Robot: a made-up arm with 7 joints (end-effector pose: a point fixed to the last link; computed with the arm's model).
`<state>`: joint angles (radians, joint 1 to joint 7).
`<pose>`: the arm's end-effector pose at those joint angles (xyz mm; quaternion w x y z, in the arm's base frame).
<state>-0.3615 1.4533 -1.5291 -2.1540 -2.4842 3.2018 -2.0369</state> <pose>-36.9 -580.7 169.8 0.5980 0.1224 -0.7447 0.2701</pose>
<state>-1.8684 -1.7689 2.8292 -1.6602 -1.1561 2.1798 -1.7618</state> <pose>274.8 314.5 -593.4 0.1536 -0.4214 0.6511 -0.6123</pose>
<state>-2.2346 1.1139 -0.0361 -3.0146 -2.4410 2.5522 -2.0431</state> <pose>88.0 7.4 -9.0 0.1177 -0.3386 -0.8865 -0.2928</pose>
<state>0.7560 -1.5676 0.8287 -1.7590 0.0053 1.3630 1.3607</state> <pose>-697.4 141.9 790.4 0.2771 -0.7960 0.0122 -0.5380</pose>
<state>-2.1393 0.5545 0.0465 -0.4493 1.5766 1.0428 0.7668</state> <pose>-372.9 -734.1 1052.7 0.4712 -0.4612 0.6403 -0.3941</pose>
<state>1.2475 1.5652 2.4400 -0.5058 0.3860 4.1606 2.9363</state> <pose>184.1 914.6 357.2 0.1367 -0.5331 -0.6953 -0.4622</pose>
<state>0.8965 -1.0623 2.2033 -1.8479 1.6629 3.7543 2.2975</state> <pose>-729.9 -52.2 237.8 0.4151 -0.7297 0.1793 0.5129</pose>
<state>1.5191 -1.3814 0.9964 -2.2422 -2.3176 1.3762 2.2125</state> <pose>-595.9 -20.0 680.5 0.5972 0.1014 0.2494 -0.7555</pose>
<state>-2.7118 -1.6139 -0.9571 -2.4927 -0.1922 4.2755 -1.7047</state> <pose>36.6 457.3 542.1 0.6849 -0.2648 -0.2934 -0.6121</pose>
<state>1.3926 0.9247 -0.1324 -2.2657 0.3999 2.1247 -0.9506</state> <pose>221.6 532.5 -220.1 0.0402 0.5434 0.6827 -0.4868</pose>
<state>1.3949 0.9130 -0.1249 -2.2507 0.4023 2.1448 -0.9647</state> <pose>219.8 551.6 -210.2 0.0314 0.5395 0.6988 -0.4687</pose>
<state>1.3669 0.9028 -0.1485 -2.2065 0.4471 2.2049 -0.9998</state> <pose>266.4 575.7 -187.8 0.0043 0.5708 0.7086 -0.4149</pose>
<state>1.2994 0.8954 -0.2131 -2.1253 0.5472 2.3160 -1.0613</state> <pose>378.6 589.9 -142.4 0.0332 -0.6420 -0.7012 0.3084</pose>
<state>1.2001 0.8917 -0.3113 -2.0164 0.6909 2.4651 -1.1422</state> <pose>536.8 562.0 -67.8 0.0520 -0.7304 -0.6632 0.1546</pose>
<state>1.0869 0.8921 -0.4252 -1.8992 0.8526 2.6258 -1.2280</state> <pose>691.1 478.0 27.3 0.0297 -0.8051 -0.5922 -0.0132</pose>
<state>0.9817 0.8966 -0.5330 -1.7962 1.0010 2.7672 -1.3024</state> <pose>798.1 364.7 119.0 0.0250 0.8488 0.5059 0.1515</pose>
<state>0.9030 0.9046 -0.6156 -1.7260 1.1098 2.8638 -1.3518</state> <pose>852.0 265.6 183.6 0.0812 0.8670 0.4314 0.2358</pose>
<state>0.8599 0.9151 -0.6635 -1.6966 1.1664 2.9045 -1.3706</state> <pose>871.6 205.4 210.7 0.1139 0.8749 0.3871 0.2678</pose>
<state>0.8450 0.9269 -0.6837 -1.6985 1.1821 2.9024 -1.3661</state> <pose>875.8 178.4 209.1 0.1225 0.8821 0.3691 0.2656</pose>
